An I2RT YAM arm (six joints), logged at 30 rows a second.
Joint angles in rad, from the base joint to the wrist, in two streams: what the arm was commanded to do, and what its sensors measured. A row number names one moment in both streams.
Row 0, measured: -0.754 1.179 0.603 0.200 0.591 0.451
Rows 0 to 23, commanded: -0.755 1.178 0.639 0.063 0.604 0.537; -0.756 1.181 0.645 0.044 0.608 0.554; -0.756 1.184 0.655 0.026 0.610 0.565; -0.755 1.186 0.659 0.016 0.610 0.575; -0.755 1.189 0.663 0.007 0.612 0.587; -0.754 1.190 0.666 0.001 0.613 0.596; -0.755 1.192 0.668 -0.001 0.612 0.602; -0.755 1.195 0.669 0.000 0.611 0.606; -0.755 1.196 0.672 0.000 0.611 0.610; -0.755 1.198 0.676 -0.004 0.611 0.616; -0.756 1.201 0.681 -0.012 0.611 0.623; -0.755 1.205 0.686 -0.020 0.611 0.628; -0.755 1.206 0.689 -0.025 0.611 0.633; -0.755 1.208 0.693 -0.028 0.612 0.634; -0.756 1.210 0.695 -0.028 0.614 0.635; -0.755 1.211 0.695 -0.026 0.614 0.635; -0.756 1.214 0.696 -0.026 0.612 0.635; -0.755 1.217 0.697 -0.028 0.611 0.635; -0.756 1.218 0.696 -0.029 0.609 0.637; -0.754 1.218 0.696 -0.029 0.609 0.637; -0.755 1.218 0.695 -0.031 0.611 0.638; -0.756 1.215 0.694 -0.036 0.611 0.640; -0.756 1.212 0.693 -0.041 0.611 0.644; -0.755 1.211 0.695 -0.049 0.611 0.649
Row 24, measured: -0.762 1.194 0.680 0.027 0.663 0.617
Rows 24 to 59, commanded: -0.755 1.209 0.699 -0.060 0.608 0.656; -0.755 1.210 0.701 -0.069 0.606 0.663; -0.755 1.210 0.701 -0.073 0.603 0.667; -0.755 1.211 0.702 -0.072 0.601 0.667; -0.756 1.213 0.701 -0.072 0.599 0.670; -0.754 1.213 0.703 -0.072 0.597 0.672; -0.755 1.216 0.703 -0.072 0.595 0.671; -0.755 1.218 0.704 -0.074 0.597 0.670; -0.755 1.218 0.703 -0.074 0.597 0.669; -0.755 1.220 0.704 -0.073 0.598 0.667; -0.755 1.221 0.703 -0.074 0.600 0.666; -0.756 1.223 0.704 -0.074 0.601 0.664; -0.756 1.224 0.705 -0.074 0.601 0.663; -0.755 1.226 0.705 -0.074 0.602 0.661; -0.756 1.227 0.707 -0.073 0.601 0.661; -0.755 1.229 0.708 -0.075 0.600 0.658; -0.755 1.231 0.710 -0.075 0.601 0.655; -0.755 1.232 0.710 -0.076 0.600 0.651; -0.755 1.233 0.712 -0.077 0.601 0.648; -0.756 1.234 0.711 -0.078 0.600 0.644; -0.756 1.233 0.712 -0.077 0.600 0.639; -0.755 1.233 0.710 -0.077 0.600 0.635; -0.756 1.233 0.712 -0.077 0.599 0.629; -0.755 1.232 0.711 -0.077 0.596 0.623; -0.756 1.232 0.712 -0.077 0.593 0.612; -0.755 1.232 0.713 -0.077 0.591 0.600; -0.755 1.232 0.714 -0.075 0.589 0.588; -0.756 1.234 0.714 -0.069 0.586 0.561; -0.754 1.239 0.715 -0.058 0.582 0.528; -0.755 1.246 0.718 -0.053 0.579 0.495; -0.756 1.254 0.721 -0.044 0.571 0.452; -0.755 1.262 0.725 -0.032 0.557 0.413; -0.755 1.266 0.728 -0.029 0.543 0.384; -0.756 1.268 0.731 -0.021 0.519 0.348; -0.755 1.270 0.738 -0.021 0.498 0.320; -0.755 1.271 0.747 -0.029 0.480 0.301
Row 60, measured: -0.767 1.240 0.728 0.014 0.640 0.406
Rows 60 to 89, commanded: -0.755 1.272 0.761 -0.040 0.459 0.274; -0.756 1.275 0.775 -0.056 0.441 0.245; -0.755 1.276 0.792 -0.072 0.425 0.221; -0.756 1.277 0.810 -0.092 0.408 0.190; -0.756 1.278 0.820 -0.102 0.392 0.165; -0.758 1.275 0.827 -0.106 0.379 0.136; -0.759 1.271 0.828 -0.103 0.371 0.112; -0.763 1.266 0.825 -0.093 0.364 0.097; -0.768 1.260 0.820 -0.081 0.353 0.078; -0.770 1.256 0.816 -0.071 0.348 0.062; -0.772 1.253 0.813 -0.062 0.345 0.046; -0.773 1.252 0.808 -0.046 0.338 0.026; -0.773 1.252 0.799 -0.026 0.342 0.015; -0.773 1.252 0.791 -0.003 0.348 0.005; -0.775 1.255 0.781 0.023 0.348 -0.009; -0.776 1.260 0.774 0.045 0.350 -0.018; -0.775 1.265 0.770 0.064 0.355 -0.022; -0.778 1.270 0.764 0.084 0.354 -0.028; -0.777 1.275 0.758 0.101 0.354 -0.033; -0.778 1.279 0.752 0.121 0.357 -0.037; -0.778 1.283 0.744 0.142 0.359 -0.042; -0.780 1.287 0.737 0.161 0.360 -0.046; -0.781 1.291 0.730 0.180 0.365 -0.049; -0.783 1.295 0.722 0.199 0.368 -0.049; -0.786 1.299 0.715 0.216 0.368 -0.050; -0.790 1.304 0.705 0.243 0.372 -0.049; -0.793 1.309 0.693 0.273 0.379 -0.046; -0.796 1.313 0.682 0.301 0.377 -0.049; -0.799 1.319 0.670 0.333 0.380 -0.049; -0.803 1.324 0.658 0.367 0.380 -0.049
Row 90, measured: -0.788 1.295 0.691 0.250 0.388 -0.043
